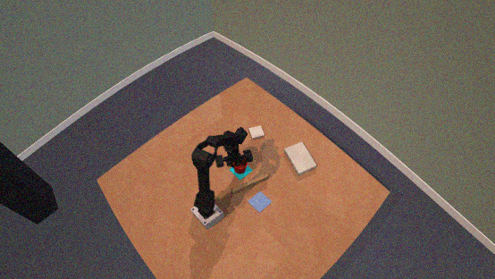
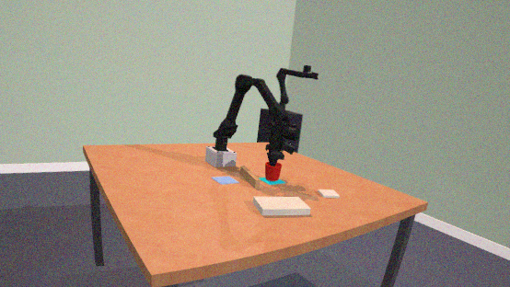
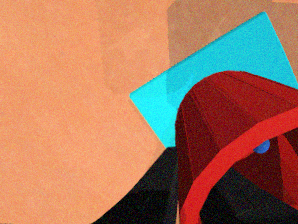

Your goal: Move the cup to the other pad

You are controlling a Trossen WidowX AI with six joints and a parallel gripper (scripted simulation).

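My gripper tip is now 3 cm short of the red cup and 2 cm to the left of it. From my gripper tip the other things lie so: cyan pad: 5 cm below, 3 cm ahead, 2 cm to the right; then blue marble: 3 cm to the right, 3 cm ahead, 2 cm below; then light blue pad: 23 cm to the right, 5 cm below, 3 cm behind.
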